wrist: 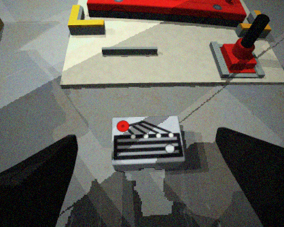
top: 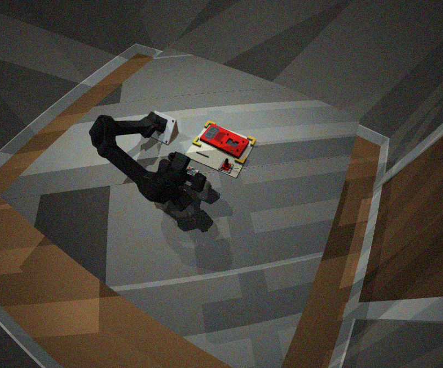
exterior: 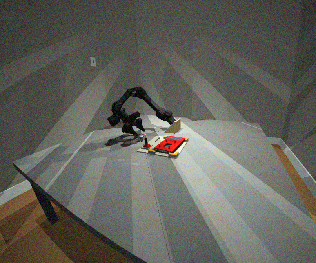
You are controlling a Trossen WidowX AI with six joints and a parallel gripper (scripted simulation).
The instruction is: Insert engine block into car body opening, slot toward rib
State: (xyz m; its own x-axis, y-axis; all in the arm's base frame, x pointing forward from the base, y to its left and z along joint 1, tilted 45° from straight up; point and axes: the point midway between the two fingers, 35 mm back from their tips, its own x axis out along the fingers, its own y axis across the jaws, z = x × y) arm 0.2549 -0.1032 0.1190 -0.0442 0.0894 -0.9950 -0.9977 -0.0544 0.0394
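Now: the engine block 30 mm below my gripper tip. Round my gripper tip: black upright post 110 mm ahead, 110 mm to the left, 10 mm below; beige board 40 mm ahead, 200 mm to the left, 30 mm below.
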